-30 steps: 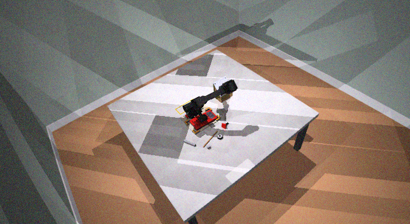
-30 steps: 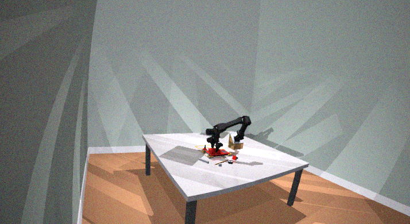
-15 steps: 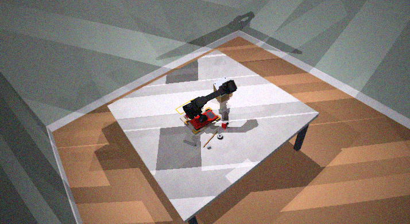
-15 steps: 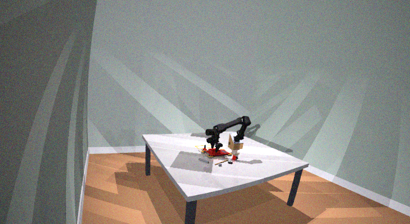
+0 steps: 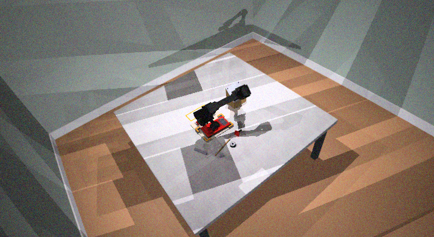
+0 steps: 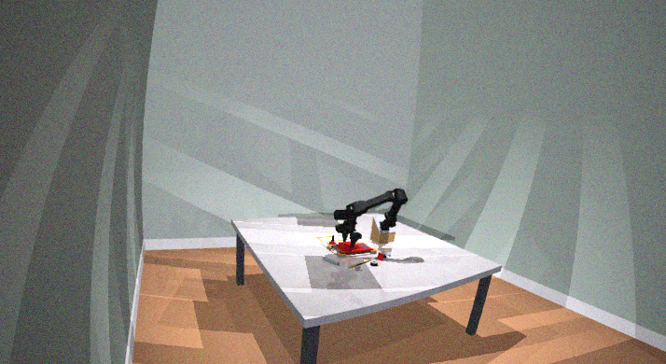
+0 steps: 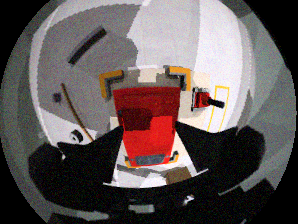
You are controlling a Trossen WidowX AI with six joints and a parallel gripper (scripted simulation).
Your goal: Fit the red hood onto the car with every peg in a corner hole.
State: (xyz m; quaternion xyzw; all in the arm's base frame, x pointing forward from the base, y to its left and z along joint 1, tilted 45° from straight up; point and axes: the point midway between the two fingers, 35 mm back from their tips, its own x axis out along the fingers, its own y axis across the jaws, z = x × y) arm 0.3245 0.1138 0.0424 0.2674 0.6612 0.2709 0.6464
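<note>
Now: gripper tip right at the red hood. Also, from my gripper tip: grey engine block: 10 mm below; grey bar: 160 mm ahead, 120 mm to the left, 30 mm below; wooden stick: 180 mm to the left, 30 mm below, 20 mm ahead.
</note>
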